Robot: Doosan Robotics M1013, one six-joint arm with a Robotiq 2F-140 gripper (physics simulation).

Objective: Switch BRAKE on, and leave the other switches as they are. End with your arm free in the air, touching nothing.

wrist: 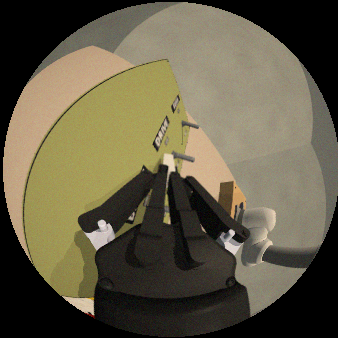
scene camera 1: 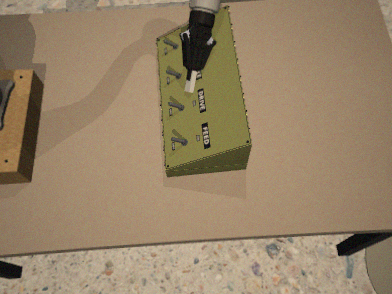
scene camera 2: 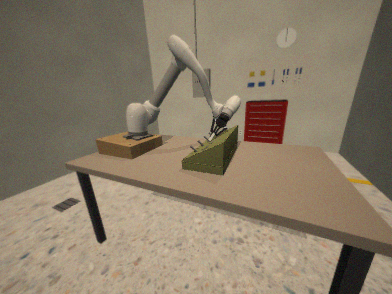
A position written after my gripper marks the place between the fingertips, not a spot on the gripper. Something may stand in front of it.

In view: my gripper [scene camera 1: 188,91].
My gripper shows as well in the wrist view [wrist: 166,160].
